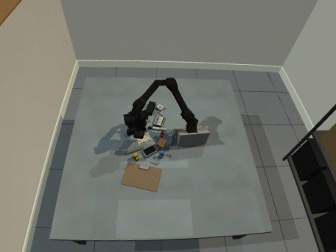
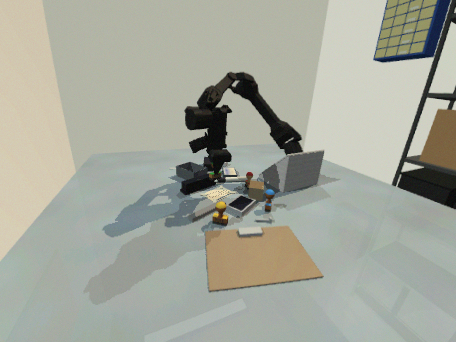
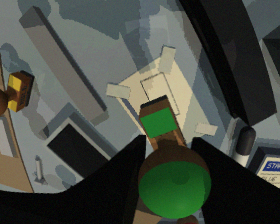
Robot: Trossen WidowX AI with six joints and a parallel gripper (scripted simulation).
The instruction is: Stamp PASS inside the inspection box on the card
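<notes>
Now: the cream card 90 mm below my gripper tip and 10 mm behind it. Round my gripper tip: long black block: 70 mm to the right, 70 mm below, 40 mm ahead; then grey bar: 90 mm to the left, 80 mm below, 60 mm ahead; then green stamp: right at my gripper tip.
</notes>
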